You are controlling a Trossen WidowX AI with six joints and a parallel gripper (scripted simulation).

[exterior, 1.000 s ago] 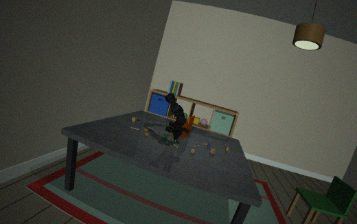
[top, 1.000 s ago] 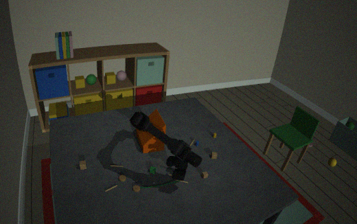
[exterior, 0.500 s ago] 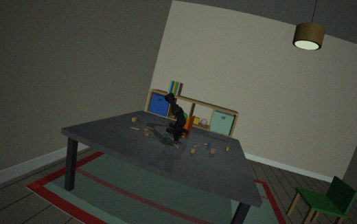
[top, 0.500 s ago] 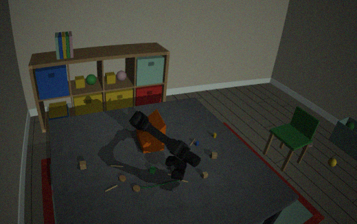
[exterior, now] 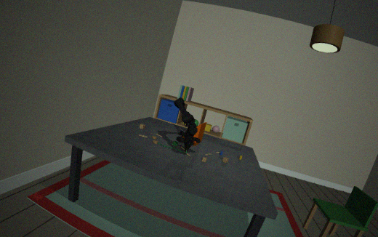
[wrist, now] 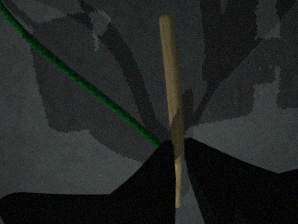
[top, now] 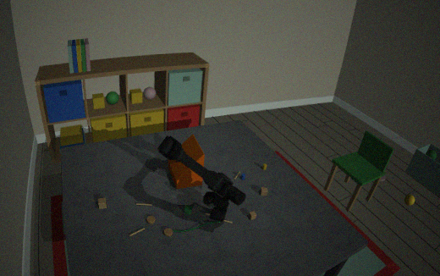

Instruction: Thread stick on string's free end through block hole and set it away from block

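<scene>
Right now the loose stick is 10 mm to the left of my gripper tip and 20 mm below it. Round my gripper tip: green block 90 mm behind, 120 mm to the right; yellow piece 300 mm behind, 400 mm to the left.
</scene>
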